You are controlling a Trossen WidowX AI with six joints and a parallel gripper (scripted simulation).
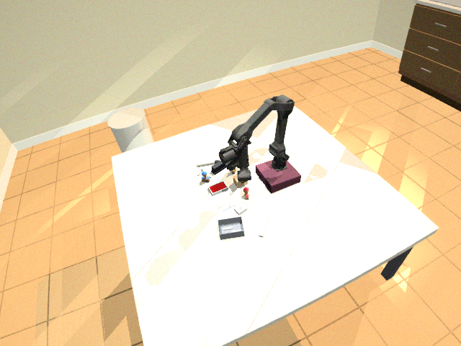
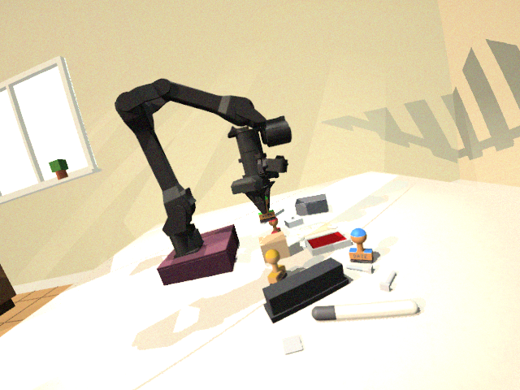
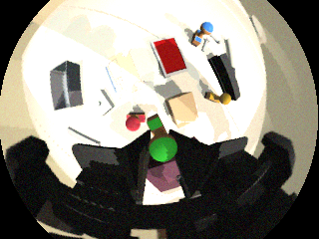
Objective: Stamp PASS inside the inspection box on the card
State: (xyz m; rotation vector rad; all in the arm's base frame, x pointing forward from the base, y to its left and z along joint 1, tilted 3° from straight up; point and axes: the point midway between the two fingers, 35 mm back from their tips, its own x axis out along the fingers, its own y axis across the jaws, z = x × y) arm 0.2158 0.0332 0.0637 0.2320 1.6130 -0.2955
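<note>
My gripper tip is 70 mm above the red-knobbed stamp, 40 mm to the right of it and 10 mm short of it. Also, from my gripper tip: green-knobbed stamp: right at my gripper tip; then tan box: 70 mm below, 60 mm to the right; then pale card: 120 mm ahead, 100 mm below, 40 mm to the left.
</note>
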